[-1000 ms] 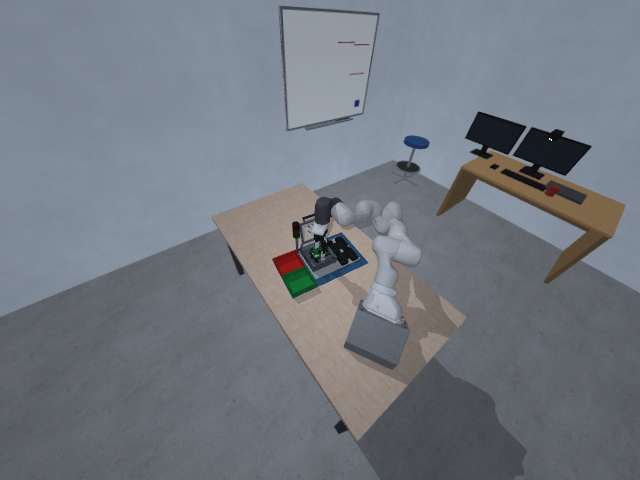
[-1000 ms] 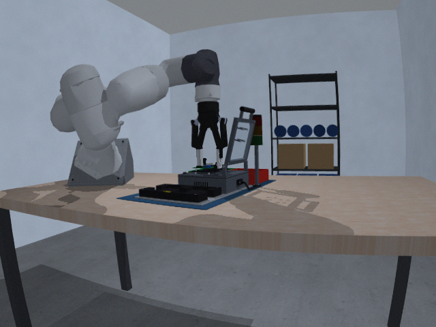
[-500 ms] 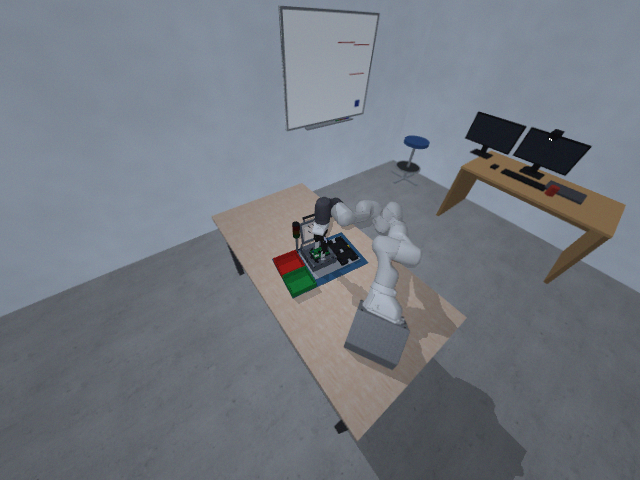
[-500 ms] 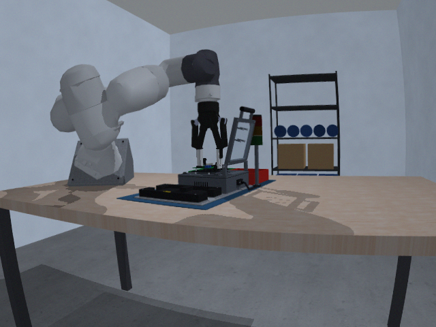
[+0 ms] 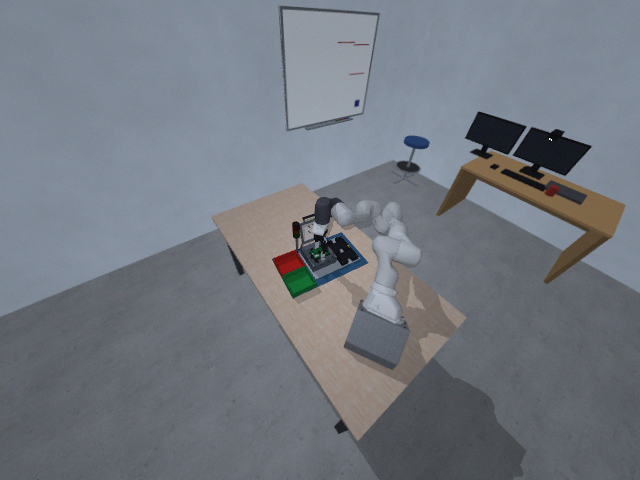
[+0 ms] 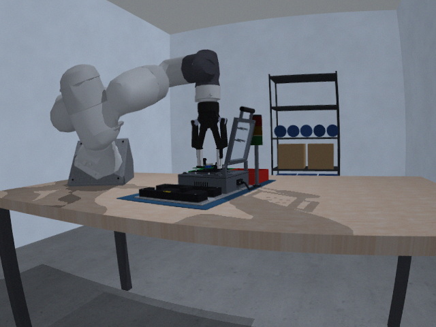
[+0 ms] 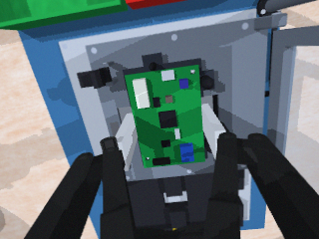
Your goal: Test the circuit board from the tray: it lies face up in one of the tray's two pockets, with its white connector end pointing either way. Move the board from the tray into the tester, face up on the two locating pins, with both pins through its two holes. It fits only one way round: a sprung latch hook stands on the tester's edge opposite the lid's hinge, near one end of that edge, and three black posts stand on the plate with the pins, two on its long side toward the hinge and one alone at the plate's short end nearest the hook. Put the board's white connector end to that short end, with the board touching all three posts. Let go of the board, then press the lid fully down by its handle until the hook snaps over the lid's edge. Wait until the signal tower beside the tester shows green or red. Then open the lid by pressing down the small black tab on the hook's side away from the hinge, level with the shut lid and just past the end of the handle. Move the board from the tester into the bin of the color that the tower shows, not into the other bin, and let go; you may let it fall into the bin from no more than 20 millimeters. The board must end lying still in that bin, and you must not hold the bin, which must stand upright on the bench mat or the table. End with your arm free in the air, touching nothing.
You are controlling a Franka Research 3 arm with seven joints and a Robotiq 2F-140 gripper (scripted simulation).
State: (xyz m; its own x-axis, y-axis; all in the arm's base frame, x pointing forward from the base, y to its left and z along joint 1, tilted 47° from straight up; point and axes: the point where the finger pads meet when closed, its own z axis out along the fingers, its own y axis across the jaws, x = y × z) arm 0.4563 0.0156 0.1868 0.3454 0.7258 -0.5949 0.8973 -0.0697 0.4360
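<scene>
The green circuit board is 20 mm below my hand. The rest, counted from my hand: tester plate 10 mm ahead, 30 mm below; tester lid 120 mm ahead, 40 mm to the right, 80 mm above; black latch hook 40 mm behind, 80 mm to the left, 10 mm below.
</scene>
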